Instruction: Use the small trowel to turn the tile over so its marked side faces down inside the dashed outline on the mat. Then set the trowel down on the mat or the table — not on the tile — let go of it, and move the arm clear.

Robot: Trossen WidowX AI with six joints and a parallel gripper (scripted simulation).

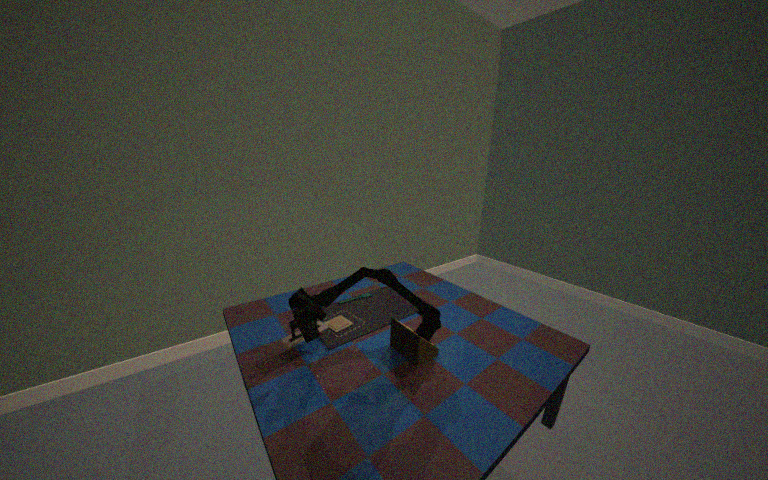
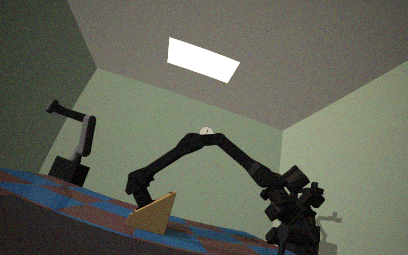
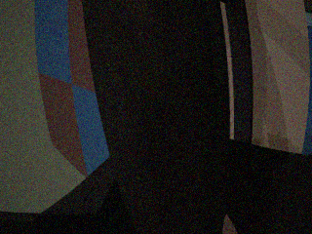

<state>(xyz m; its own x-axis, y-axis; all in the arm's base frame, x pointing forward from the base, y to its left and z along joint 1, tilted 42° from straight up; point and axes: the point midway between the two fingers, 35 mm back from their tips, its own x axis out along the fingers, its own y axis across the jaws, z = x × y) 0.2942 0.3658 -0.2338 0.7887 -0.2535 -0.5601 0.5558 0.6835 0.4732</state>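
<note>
Now: the thin green stick 40 cm to the right of my gripper tip, 21 cm ahead of it and 8 cm below it. From my gripper tip the other things lie so: dark mat (39 cm to the right, 10 cm below, 7 cm ahead); then tile (20 cm to the right, 8 cm below, 3 cm ahead).
</note>
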